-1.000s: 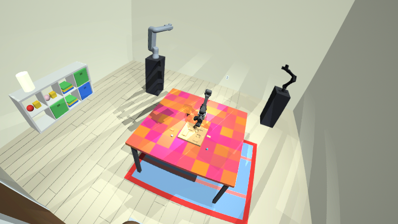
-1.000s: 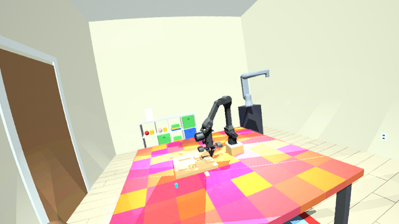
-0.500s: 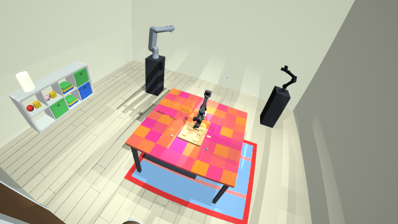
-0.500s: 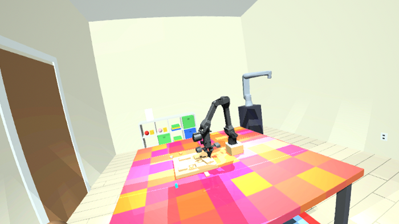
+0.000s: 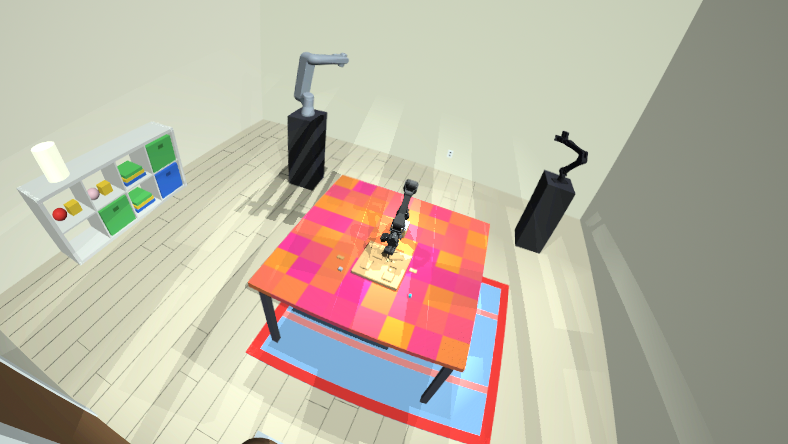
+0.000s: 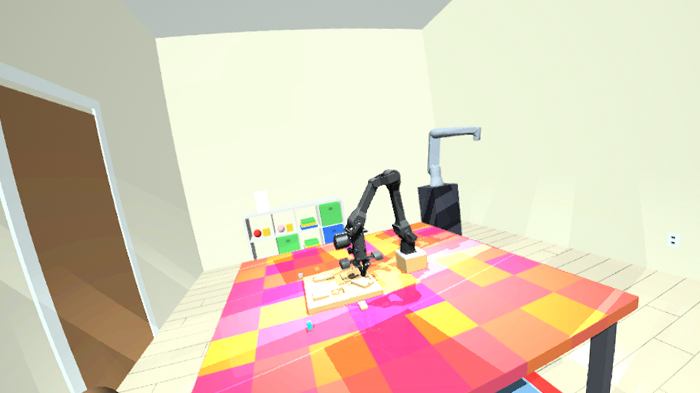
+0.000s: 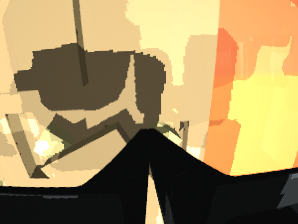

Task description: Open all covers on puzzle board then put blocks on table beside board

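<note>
My gripper tip is 11 cm short of the tan wooden puzzle board and 3 cm to the left of it. The rest, counted from my gripper tip: cyan block 28 cm ahead, 20 cm to the left, 1 cm below.
</note>
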